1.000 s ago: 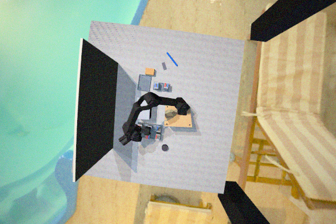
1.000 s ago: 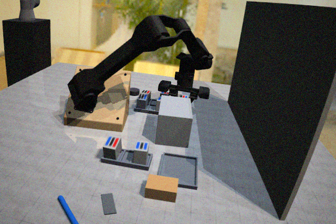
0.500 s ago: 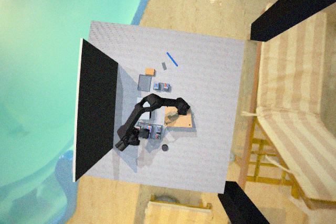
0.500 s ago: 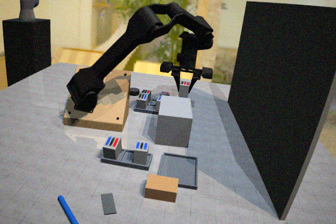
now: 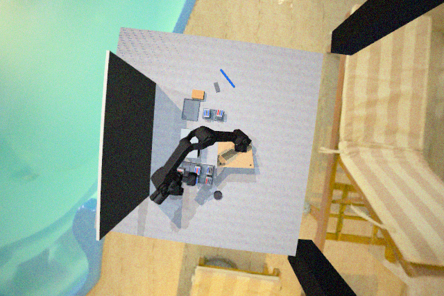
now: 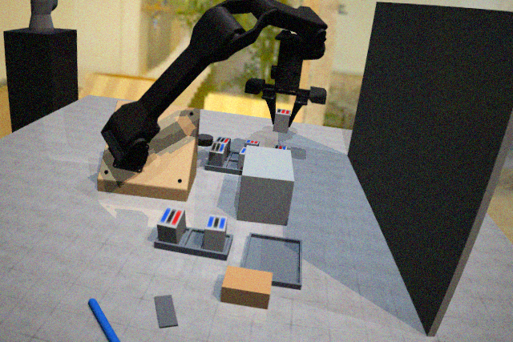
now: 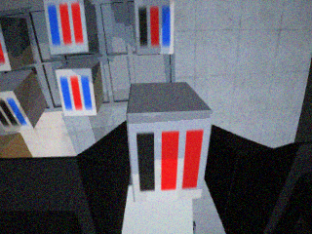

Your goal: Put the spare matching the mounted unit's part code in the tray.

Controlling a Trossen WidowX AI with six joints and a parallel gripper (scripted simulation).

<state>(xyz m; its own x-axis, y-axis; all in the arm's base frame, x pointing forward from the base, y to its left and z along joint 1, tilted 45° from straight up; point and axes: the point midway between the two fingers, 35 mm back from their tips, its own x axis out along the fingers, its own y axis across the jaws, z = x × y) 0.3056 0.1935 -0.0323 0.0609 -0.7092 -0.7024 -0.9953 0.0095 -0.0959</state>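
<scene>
The dark grey tray lies 35 cm to the right of my gripper tip, 13 cm below it and 1 cm ahead of it. From my gripper tip the other things lie so: black disc 21 cm behind, 15 cm to the left, 12 cm below; grey cube 15 cm to the right, 8 cm below, 2 cm behind; tall black panel 23 cm ahead, 14 cm to the right, 9 cm above.
</scene>
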